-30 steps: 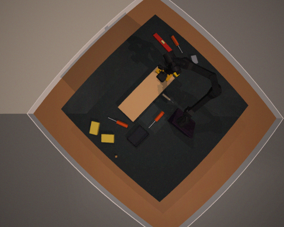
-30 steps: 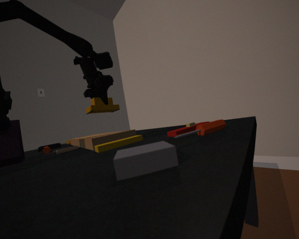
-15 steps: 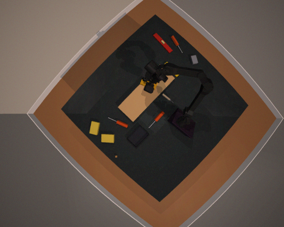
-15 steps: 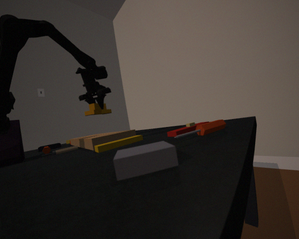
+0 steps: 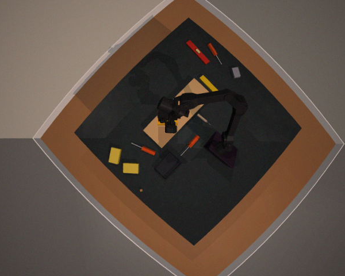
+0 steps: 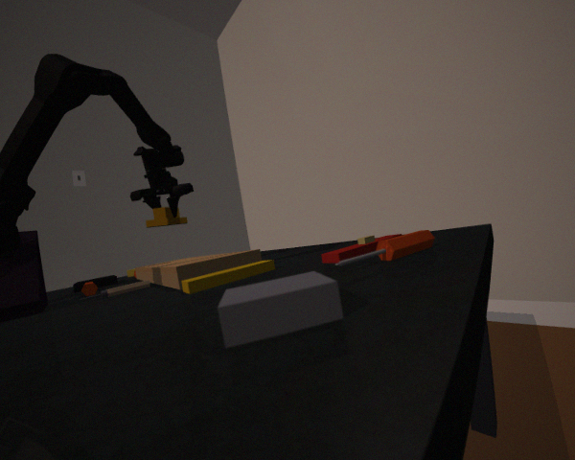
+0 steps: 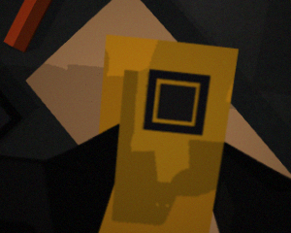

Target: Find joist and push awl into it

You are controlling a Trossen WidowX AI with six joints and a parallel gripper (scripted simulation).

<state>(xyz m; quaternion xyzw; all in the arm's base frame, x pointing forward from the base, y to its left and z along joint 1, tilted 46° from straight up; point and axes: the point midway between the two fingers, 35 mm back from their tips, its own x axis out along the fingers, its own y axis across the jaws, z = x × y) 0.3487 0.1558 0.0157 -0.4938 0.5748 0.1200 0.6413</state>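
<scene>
Now: gripper tip 23 cm past the dark tray, 21 cm to the right of it and 17 cm above it. Also, from my gripper tip: awl (21 cm to the right, 18 cm below, 18 cm behind); then yellow stud finder (2 cm above); then stud finder light (4 cm above, 1 cm to the left, 1 cm ahead).
</scene>
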